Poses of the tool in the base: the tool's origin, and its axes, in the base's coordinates. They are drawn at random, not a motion.
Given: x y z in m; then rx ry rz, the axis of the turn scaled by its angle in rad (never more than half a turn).
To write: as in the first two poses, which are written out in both.
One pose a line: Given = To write
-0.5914 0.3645 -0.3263 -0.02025 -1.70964 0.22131 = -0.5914 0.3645 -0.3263 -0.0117 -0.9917 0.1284 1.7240
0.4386 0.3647 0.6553 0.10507 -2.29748 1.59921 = 0.4386 0.3647 0.6553 0.0375 -0.8202 0.5709 2.8012
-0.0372 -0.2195 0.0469 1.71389 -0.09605 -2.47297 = -0.0372 -0.2195 0.0469 0.5693 -0.0319 -0.8215 3.0104
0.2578 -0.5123 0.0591 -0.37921 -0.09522 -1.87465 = 0.2578 -0.5123 0.0591 -0.1980 -0.0497 -0.9789 1.9150
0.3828 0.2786 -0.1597 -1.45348 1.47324 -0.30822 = 0.3828 0.2786 -0.1597 -0.6947 0.7041 -0.1473 2.0924
